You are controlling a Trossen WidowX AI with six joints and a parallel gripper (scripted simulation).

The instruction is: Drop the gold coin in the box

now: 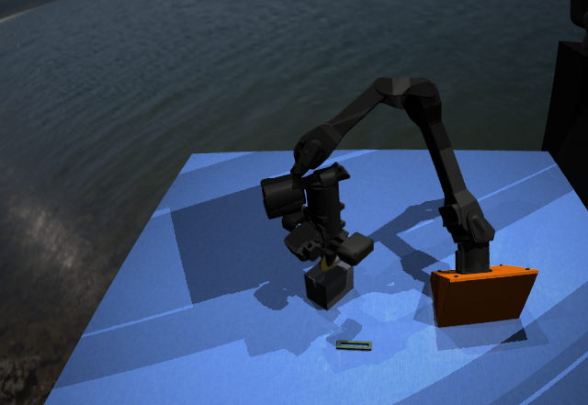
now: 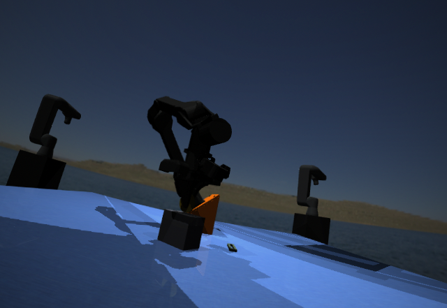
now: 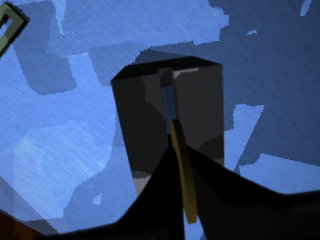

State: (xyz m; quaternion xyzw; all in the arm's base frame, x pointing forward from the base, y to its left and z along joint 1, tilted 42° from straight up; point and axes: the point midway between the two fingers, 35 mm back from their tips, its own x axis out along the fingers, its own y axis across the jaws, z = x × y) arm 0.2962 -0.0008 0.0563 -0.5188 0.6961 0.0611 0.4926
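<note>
My gripper tip is 2 cm above the gold coin.
</note>
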